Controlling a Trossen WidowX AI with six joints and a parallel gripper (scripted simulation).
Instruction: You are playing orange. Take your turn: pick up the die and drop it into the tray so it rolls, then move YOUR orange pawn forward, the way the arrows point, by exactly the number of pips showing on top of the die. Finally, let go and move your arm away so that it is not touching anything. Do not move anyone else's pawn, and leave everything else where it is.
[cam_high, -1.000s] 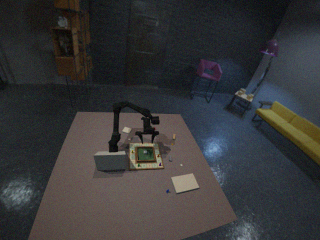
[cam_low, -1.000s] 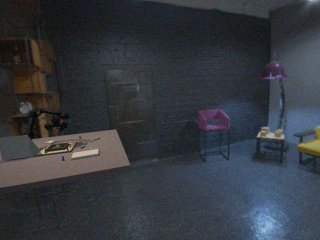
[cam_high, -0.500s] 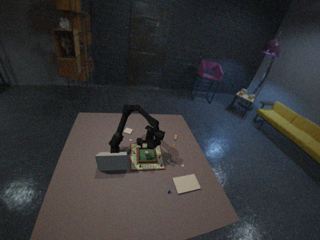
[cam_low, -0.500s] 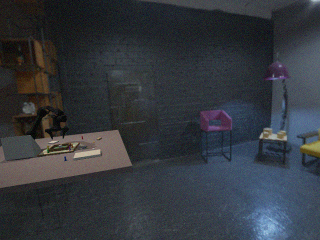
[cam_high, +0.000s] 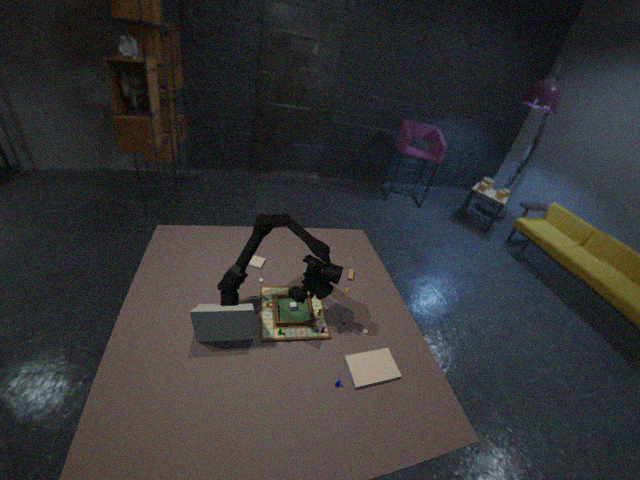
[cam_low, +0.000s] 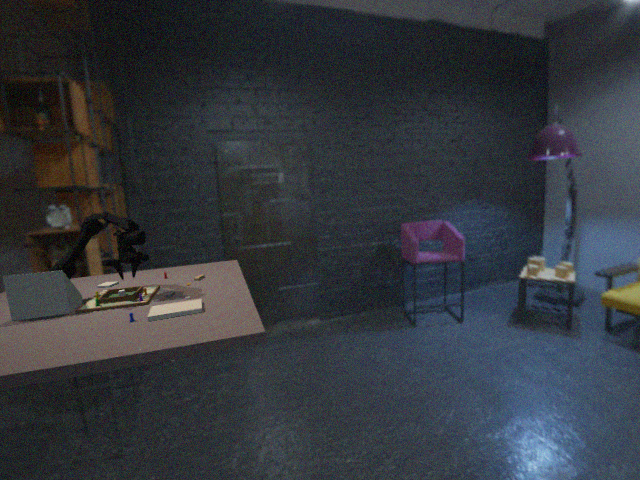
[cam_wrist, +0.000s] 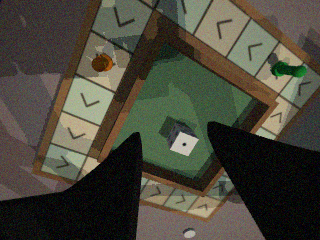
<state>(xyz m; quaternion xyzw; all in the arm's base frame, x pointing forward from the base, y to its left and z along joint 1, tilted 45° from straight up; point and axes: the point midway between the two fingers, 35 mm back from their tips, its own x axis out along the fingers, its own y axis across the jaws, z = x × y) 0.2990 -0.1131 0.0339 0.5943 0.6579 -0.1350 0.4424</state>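
My gripper tip is now 6 cm short of the orange pawn, 2 cm to the left of it and 7 cm above it. Also, from my gripper tip: green tray: 4 cm behind, 2 cm to the left, 9 cm below; purple pawn: 5 cm ahead, 11 cm to the right, 7 cm below; die: 4 cm behind, 4 cm to the left, 7 cm below.
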